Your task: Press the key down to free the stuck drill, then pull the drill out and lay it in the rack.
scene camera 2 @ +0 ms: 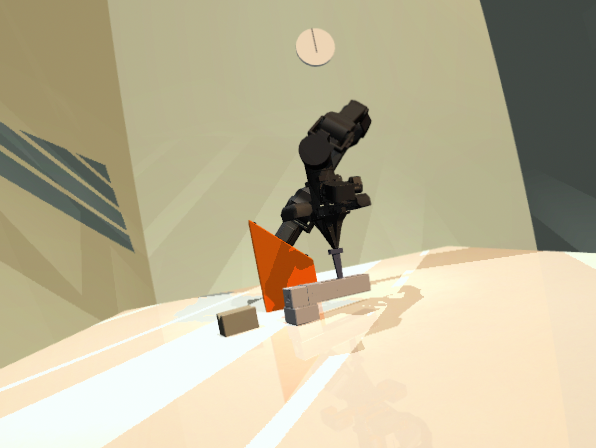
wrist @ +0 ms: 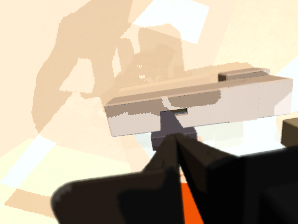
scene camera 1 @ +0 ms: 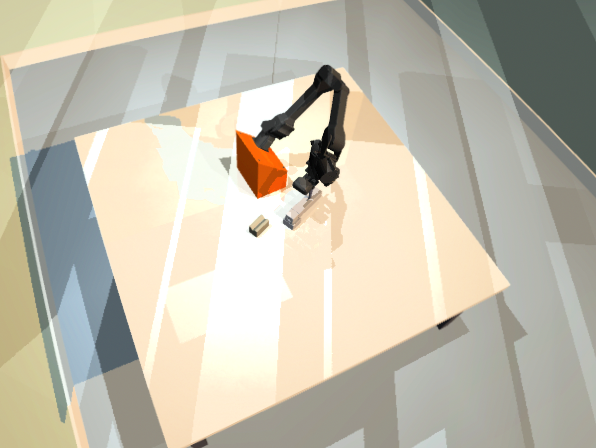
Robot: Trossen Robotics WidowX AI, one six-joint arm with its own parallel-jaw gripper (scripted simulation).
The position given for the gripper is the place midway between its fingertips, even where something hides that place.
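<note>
You'd see the gripper [scene camera 2: 335, 248], [wrist: 173, 140] here, along with a t-shaped key [wrist: 169, 124]. There's a rack block [scene camera 2: 241, 319] too, and a housing block [scene camera 2: 302, 307], [wrist: 248, 94].
</note>
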